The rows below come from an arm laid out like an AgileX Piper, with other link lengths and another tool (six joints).
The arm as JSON. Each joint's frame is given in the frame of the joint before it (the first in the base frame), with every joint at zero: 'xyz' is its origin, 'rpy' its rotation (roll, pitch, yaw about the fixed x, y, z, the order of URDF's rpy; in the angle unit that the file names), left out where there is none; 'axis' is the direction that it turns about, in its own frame. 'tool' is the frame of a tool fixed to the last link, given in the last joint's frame.
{
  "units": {
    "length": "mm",
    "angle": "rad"
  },
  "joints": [
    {
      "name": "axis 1",
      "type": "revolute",
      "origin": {
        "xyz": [
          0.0,
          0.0,
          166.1
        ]
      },
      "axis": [
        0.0,
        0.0,
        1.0
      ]
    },
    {
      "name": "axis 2",
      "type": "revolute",
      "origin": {
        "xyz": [
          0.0,
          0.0,
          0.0
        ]
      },
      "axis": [
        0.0,
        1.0,
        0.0
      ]
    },
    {
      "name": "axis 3",
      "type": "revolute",
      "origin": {
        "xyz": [
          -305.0,
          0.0,
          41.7
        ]
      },
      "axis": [
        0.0,
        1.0,
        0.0
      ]
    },
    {
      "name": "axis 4",
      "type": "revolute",
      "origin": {
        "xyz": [
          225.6,
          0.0,
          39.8
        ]
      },
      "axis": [
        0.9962,
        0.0,
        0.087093
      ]
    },
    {
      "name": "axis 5",
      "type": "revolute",
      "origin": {
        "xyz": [
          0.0,
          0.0,
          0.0
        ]
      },
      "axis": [
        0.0,
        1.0,
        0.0
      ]
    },
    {
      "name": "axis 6",
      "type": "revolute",
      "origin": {
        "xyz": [
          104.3,
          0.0,
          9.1
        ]
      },
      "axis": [
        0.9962,
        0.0,
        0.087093
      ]
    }
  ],
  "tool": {
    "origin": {
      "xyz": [
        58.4,
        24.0,
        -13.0
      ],
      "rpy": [
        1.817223,
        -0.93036,
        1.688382
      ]
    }
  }
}
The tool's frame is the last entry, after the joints.
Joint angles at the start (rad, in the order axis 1, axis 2, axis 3, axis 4, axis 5, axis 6):
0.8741, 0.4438, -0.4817, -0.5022, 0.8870, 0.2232
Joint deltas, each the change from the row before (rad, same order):
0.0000, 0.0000, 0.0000, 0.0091, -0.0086, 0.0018
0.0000, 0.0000, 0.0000, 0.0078, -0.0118, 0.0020
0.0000, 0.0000, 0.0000, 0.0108, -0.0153, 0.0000
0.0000, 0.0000, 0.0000, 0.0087, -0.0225, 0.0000
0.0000, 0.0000, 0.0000, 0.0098, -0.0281, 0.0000
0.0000, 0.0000, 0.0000, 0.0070, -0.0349, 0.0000
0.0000, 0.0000, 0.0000, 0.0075, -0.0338, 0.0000
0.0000, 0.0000, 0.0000, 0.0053, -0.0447, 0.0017
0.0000, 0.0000, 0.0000, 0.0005, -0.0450, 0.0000
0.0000, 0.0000, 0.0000, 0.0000, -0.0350, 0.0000
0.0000, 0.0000, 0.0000, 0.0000, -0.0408, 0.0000
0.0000, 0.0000, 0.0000, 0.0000, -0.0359, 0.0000
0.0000, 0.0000, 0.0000, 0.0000, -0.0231, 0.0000
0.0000, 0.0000, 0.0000, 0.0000, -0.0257, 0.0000
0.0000, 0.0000, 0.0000, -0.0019, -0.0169, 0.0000
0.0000, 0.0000, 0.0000, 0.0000, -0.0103, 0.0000
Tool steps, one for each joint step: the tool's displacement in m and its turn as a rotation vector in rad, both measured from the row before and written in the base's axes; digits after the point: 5 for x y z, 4 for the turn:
-0.00050, 0.00189, 0.00051, 0.0126, 0.0022, 0.0041
-0.00024, 0.00215, 0.00090, 0.0140, -0.0006, 0.0053
-0.00039, 0.00276, 0.00116, 0.0167, -0.0012, 0.0084
0.00009, 0.00340, 0.00204, 0.0201, -0.0072, 0.0112
0.00016, 0.00408, 0.00269, 0.0245, -0.0099, 0.0136
0.00058, 0.00455, 0.00363, 0.0273, -0.0163, 0.0160
0.00039, 0.00436, 0.00364, 0.0270, -0.0153, 0.0154
0.00075, 0.00530, 0.00515, 0.0342, -0.0230, 0.0187
0.00095, 0.00477, 0.00545, 0.0301, -0.0276, 0.0189
0.00061, 0.00358, 0.00436, 0.0232, -0.0218, 0.0147
0.00052, 0.00406, 0.00520, 0.0270, -0.0254, 0.0171
0.00029, 0.00346, 0.00468, 0.0237, -0.0223, 0.0150
0.00010, 0.00217, 0.00305, 0.0153, -0.0144, 0.0097
0.00004, 0.00236, 0.00344, 0.0170, -0.0160, 0.0108
0.00011, 0.00141, 0.00230, 0.0100, -0.0120, 0.0069
-0.00003, 0.00091, 0.00140, 0.0068, -0.0064, 0.0043

